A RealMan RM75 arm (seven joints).
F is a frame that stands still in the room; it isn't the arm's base.
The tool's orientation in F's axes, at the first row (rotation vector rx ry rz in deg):
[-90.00, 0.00, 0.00]
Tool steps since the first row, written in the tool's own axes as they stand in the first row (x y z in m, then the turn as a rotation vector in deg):
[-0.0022, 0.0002, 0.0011, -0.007, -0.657, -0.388]
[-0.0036, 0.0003, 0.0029, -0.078, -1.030, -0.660]
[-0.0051, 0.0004, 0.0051, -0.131, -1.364, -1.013]
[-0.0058, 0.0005, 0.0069, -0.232, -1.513, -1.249]
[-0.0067, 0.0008, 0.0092, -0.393, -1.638, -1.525]
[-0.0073, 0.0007, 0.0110, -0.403, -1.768, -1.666]
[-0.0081, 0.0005, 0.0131, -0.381, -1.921, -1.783]
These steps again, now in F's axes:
[-0.0022, 0.0011, -0.0002, -0.007, -0.388, 0.657]
[-0.0036, 0.0029, -0.0003, -0.078, -0.660, 1.030]
[-0.0051, 0.0051, -0.0004, -0.131, -1.013, 1.364]
[-0.0058, 0.0069, -0.0005, -0.232, -1.249, 1.513]
[-0.0067, 0.0092, -0.0008, -0.393, -1.525, 1.638]
[-0.0073, 0.0110, -0.0007, -0.403, -1.666, 1.768]
[-0.0081, 0.0131, -0.0005, -0.381, -1.783, 1.921]

